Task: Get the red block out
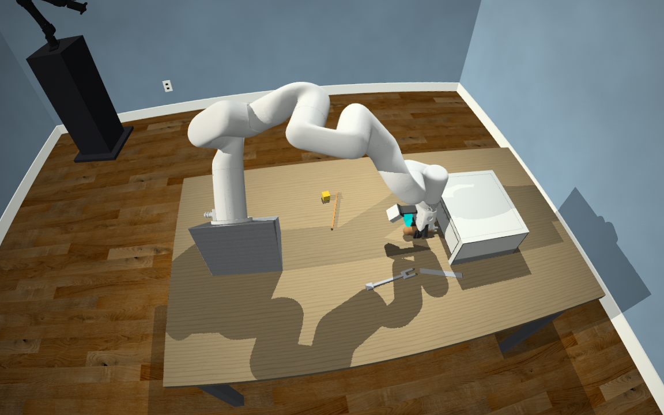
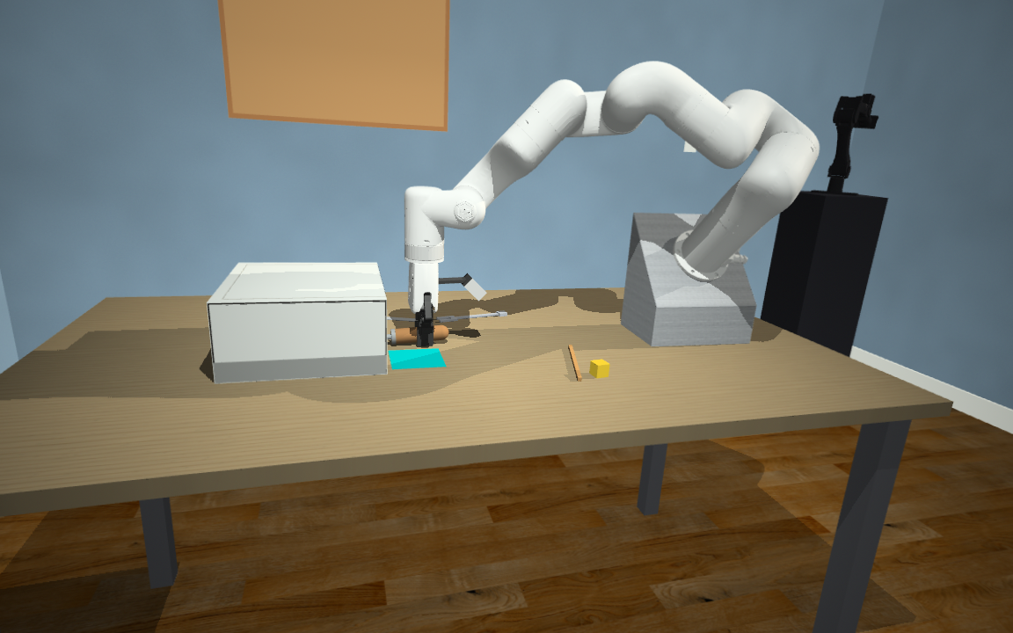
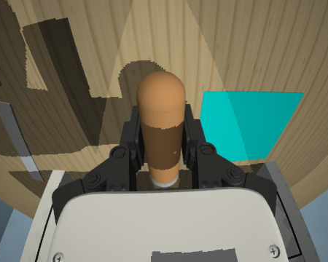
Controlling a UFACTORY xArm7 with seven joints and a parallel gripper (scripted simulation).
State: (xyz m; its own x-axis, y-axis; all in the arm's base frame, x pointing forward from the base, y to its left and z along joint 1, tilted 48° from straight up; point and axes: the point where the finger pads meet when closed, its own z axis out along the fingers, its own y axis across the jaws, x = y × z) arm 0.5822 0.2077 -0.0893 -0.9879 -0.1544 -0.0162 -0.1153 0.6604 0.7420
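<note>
Right now my hand is 10 mm short of the teal square, 80 mm to the right of it and 20 mm above it. The rest, counted from my hand: hooked tool with wooden handle: 120 mm ahead, 50 mm to the left, 10 mm below; then red block: 200 mm ahead, 60 mm to the left, 10 mm below; then flat grey bar: 60 mm ahead, 170 mm to the right, 20 mm below.
</note>
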